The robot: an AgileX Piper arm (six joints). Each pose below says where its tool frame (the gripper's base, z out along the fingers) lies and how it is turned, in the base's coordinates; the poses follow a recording.
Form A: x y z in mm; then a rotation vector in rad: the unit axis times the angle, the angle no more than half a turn.
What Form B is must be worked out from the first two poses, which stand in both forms.
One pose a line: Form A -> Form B
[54.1 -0.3 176.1 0.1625 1.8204 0.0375] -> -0.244 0.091 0.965 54.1; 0.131 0.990 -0.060 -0.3; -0.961 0.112 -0.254 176.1; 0 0 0 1
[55.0 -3.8 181.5 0.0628 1.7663 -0.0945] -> -0.196 0.095 0.976 55.0; -0.010 0.995 -0.099 -3.8; -0.980 -0.029 -0.194 181.5; 0 0 0 1
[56.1 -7.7 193.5 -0.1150 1.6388 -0.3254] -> -0.099 0.119 0.988 56.1; -0.267 0.953 -0.142 -7.7; -0.959 -0.278 -0.062 193.5; 0 0 0 1
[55.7 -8.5 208.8 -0.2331 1.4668 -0.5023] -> 0.025 0.182 0.983 55.7; -0.459 0.876 -0.150 -8.5; -0.888 -0.448 0.105 208.8; 0 0 0 1
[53.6 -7.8 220.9 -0.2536 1.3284 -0.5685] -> 0.130 0.245 0.961 53.6; -0.526 0.839 -0.143 -7.8; -0.841 -0.486 0.238 220.9; 0 0 0 1
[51.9 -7.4 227.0 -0.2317 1.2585 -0.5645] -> 0.194 0.274 0.942 51.9; -0.521 0.842 -0.138 -7.4; -0.831 -0.464 0.306 227.0; 0 0 0 1
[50.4 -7.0 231.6 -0.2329 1.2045 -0.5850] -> 0.233 0.301 0.925 50.4; -0.541 0.830 -0.134 -7.0; -0.808 -0.469 0.356 231.6; 0 0 0 1
